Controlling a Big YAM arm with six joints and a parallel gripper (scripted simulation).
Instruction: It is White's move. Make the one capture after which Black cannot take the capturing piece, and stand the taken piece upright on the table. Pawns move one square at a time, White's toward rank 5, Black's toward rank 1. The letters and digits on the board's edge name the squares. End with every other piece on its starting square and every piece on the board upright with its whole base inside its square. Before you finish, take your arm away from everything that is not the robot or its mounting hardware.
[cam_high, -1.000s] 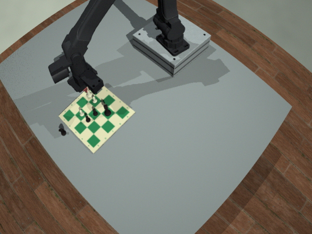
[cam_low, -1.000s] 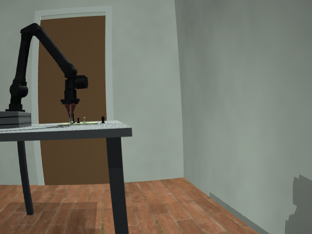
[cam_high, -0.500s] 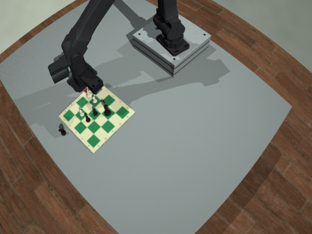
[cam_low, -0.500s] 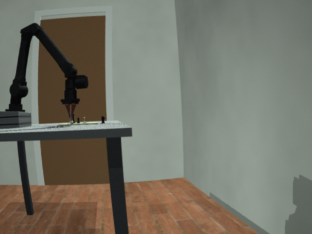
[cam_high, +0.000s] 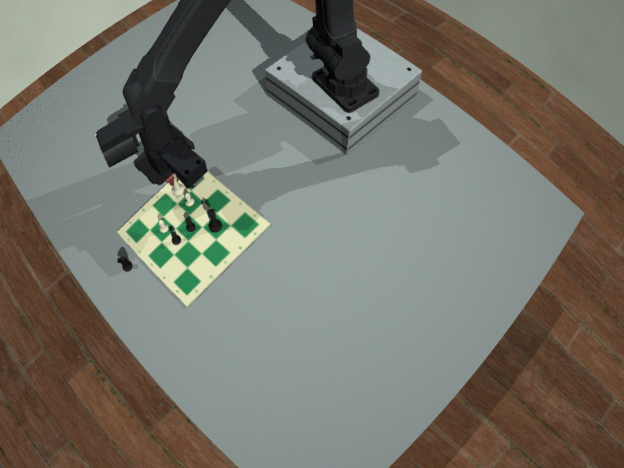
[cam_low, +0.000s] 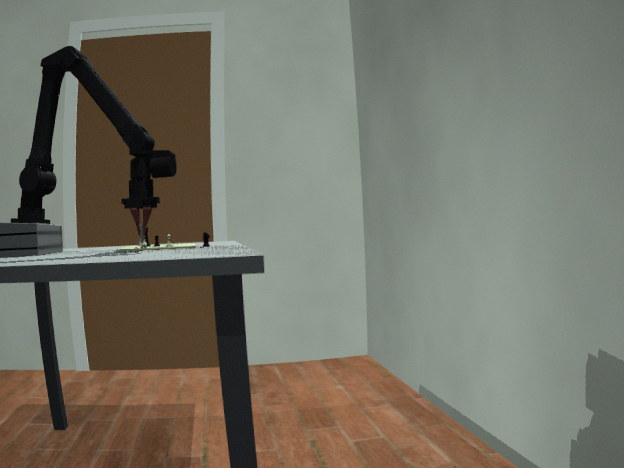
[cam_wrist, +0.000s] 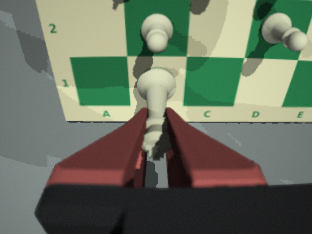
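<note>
Right now the tall white piece is 10 mm to the left of my hand. Round my hand: black piece: 170 mm ahead, 80 mm to the left, 30 mm below; then green-and-cream chessboard: 20 mm ahead, 90 mm to the left, 40 mm below.
</note>
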